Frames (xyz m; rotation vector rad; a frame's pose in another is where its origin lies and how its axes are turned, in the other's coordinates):
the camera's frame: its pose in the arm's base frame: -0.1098 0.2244 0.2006 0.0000 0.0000 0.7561
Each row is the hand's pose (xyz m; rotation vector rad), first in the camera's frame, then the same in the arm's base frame.
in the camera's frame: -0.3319 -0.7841 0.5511 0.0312 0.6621 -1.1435
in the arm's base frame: 0.1867 -0.5738 0.7517 -0.2049 0.5963 -0.4140
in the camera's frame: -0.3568 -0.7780 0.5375 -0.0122 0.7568 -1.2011
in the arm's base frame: 0.1644 -0.5864 0.7381 -0.2753 0.6620 -0.4797
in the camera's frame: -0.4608 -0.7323 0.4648 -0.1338 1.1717 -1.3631
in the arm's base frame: 0.0574 -0.6245 0.6654 -0.5204 0.9716 -0.6918
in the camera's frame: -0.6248 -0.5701 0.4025 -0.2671 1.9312 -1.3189
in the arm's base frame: -0.1732 -0.6190 0.6031 -0.8933 1.5767 -0.8037
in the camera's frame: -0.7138 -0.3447 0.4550 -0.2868 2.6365 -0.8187
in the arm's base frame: -0.3926 -0.5161 0.6556 -1.1798 2.2313 -0.5437
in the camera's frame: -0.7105 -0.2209 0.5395 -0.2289 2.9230 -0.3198
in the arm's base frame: -0.4751 -0.4238 0.7401 -1.2673 2.5824 -0.1886
